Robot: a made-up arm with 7 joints.
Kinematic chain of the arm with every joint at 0, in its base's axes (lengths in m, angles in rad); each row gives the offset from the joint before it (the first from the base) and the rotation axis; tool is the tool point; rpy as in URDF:
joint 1: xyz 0 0 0.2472 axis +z
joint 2: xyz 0 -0.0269 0.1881 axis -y
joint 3: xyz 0 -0.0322 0.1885 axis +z
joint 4: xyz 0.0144 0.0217 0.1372 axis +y
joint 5: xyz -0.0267 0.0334 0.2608 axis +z
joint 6: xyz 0 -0.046 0.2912 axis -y
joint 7: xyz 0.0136 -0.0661 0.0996 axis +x
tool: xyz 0 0 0 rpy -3.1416 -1.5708 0
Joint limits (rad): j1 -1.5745..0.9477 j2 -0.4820..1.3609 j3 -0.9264..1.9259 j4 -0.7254..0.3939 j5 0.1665..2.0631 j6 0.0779..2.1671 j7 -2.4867..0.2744
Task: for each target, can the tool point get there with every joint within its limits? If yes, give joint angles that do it. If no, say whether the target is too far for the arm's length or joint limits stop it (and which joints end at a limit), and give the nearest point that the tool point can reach.
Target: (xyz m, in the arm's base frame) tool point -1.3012 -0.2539 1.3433
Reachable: no: too far | nearest point -0.8044 -0.1570 0.9966 | short by 0.614 m
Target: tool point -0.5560 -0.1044 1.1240
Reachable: yes | joints -0.2177 0.5335 0.5697 -0.1859 0.3463 1.6585 -0.4179
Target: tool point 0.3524 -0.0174 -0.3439
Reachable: no: joint limits stop it (at a limit: joint 1, joint 2, joint 4, joint 5) | nearest point 0.1395 0.7064 0.2166 | short by 0.940 m
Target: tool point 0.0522 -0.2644 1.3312
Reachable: yes | joints 0.0756 -0.2265 0.6029 -0.4720 0.8648 0.9920 -0.4914
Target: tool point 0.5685 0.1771 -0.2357
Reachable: no: joint limits stop it (at a limit: joint 1, joint 2, joint 4, joint 5) | nearest point 0.2293 0.7067 0.2628 | short by 0.803 m
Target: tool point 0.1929 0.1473 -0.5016
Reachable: no: joint limits stop it (at a limit: joint 1, joint 2, joint 4, joint 5) | nearest point 0.0526 0.7258 0.1703 | short by 0.898 m
